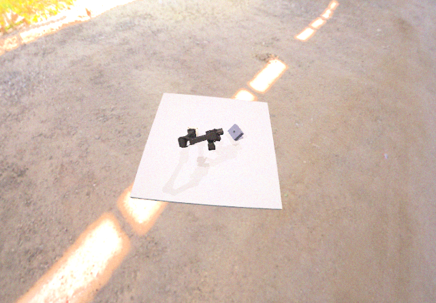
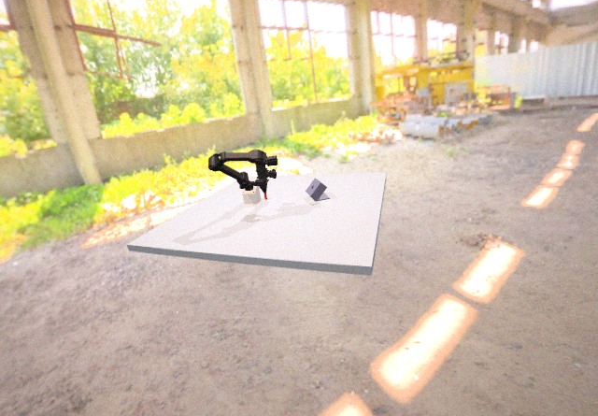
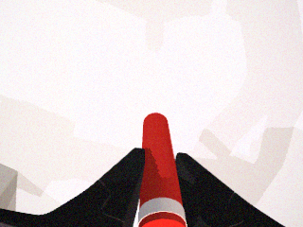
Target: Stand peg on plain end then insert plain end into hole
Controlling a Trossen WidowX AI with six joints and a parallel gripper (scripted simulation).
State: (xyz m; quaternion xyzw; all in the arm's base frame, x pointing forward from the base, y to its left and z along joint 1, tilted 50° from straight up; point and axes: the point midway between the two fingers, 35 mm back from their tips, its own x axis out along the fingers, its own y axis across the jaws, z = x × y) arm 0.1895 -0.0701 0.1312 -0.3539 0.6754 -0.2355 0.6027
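My gripper tip is 250 mm short of the grey sloped panel, 230 mm to the right of it and 60 mm above it. The rest, counted from my gripper tip: red peg (20 mm above).
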